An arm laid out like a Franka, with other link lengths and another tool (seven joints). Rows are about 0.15 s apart.
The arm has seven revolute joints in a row. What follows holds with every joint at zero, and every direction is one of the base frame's.
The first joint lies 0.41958 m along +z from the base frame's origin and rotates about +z.
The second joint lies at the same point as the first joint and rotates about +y.
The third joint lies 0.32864 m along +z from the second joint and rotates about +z.
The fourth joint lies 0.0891 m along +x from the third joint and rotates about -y.
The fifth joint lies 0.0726 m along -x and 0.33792 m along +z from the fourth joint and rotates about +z.
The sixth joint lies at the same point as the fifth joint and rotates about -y.
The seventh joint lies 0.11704 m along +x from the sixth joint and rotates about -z.
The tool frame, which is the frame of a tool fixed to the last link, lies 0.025 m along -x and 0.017 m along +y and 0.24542 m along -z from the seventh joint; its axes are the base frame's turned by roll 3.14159, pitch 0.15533 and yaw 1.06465 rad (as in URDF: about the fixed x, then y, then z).
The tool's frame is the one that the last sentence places.
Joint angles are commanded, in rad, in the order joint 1, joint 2, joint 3, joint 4, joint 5, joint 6, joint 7. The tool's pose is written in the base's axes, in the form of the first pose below.
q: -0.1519 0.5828 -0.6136 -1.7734 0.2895 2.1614 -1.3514
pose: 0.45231, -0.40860, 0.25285, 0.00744, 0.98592, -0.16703, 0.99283, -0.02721, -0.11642
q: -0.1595 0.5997 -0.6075 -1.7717 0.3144 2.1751 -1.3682
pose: 0.45402, -0.40951, 0.24402, 0.00837, 0.98721, -0.15922, 0.99392, -0.02569, -0.10703
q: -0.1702 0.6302 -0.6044 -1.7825 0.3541 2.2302 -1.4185
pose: 0.45344, -0.41835, 0.22735, -0.00562, 0.98600, -0.16668, 0.99628, -0.00880, -0.08569
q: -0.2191 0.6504 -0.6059 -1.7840 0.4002 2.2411 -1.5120
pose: 0.43327, -0.44065, 0.21643, -0.01653, 0.98911, -0.14622, 0.99746, 0.00617, -0.07099
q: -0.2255 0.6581 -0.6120 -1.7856 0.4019 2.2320 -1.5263
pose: 0.42480, -0.44394, 0.21233, -0.01917, 0.99030, -0.13759, 0.99644, 0.00763, -0.08393
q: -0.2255 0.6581 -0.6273 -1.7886 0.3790 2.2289 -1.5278
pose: 0.41492, -0.45160, 0.21491, -0.02527, 0.98841, -0.14966, 0.99443, 0.00954, -0.10494
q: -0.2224 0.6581 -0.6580 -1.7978 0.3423 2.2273 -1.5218
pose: 0.39662, -0.46454, 0.21957, -0.02441, 0.98466, -0.17276, 0.99004, -0.00016, -0.14081
